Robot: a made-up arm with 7 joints.
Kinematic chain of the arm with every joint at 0, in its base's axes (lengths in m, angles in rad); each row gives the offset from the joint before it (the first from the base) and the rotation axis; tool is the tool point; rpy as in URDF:
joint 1: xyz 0 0 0.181 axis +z
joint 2: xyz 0 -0.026 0.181 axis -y
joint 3: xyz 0 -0.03 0.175 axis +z
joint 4: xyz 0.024 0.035 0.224 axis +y
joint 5: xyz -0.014 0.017 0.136 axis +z
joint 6: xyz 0 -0.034 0.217 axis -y
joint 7: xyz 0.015 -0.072 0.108 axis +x
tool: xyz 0 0 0 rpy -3.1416 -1.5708 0
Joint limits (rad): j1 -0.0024..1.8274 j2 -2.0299..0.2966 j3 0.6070..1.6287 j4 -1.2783..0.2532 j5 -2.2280..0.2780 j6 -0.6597..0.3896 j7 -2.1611..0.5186
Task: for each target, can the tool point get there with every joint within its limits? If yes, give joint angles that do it. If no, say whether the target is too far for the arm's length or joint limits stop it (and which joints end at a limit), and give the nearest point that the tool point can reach.
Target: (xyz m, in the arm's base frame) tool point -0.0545 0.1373 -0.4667
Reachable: no: joint limits stop it (at a limit: joint 1, joint 2, joint 3, joint 4, joint 5, joint 6) | nearest point -0.2020 0.5911 -0.1646 | short by 0.565 m
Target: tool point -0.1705 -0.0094 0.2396
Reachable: no: joint limits stop it (at a limit: joint 1, joint 2, joint 3, joint 4, joint 5, joint 6) | nearest point -0.4795 -0.2543 0.6165 | short by 0.545 m
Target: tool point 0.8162 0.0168 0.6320
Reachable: yes | joints 0.2465 -1.3858 1.0264 -0.1602 -1.6908 -0.1293 -1.4193
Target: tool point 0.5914 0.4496 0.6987
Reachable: yes | joints 1.1712 -1.1259 1.4399 -0.5924 -0.7441 0.2932 -0.6801
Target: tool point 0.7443 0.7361 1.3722
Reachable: no: too far | nearest point 0.4507 0.4458 0.9737 | short by 0.574 m
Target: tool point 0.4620 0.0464 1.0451
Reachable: yes | joints 0.9280 -0.5205 1.5204 -0.4485 -2.0014 -0.3167 -1.2232
